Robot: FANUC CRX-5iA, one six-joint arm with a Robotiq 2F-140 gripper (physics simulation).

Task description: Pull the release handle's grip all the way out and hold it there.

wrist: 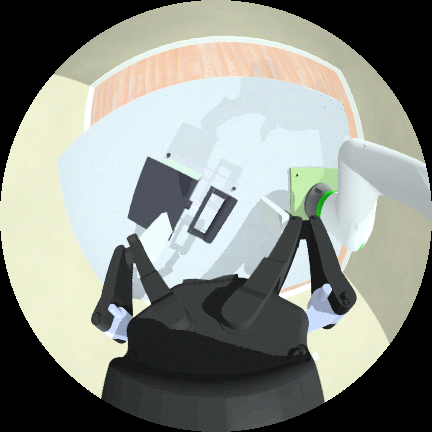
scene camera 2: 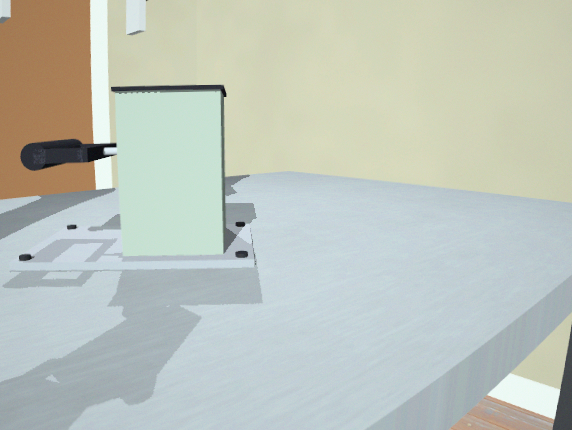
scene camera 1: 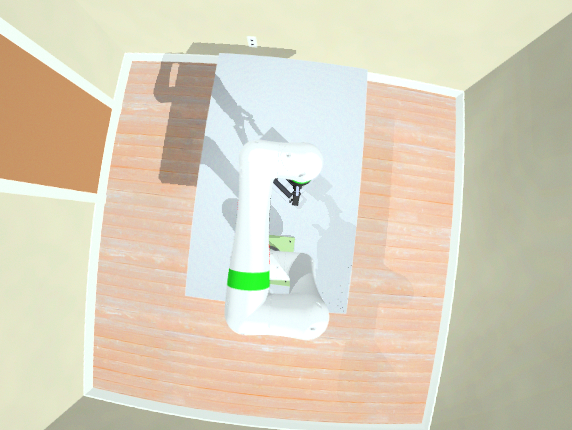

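The release handle's black grip, a rectangular frame with a thick outer bar (scene camera 2: 50, 155) (wrist: 223, 218), stands out from the side of a pale green box (scene camera 2: 170, 170) with a dark lid (wrist: 157, 192). A short light rod joins grip and box in scene camera 2. My gripper (scene camera 2: 70, 15) (wrist: 213, 214) is wide open and empty. Its pale finger pads hang above the level of the box lid in scene camera 2. In the wrist view the grip shows between the two pads, apart from both. In scene camera 1 the arm hides the box and most of the gripper.
The box stands on a light base plate (scene camera 2: 240, 263) with black bolts, on the grey table (scene camera 1: 300, 100) (scene camera 2: 400, 260) (wrist: 110, 165). A green plate (scene camera 1: 284, 243) (wrist: 298, 192) lies under the robot's base. My own arm (scene camera 1: 255, 215) (wrist: 357, 200) crosses above the table.
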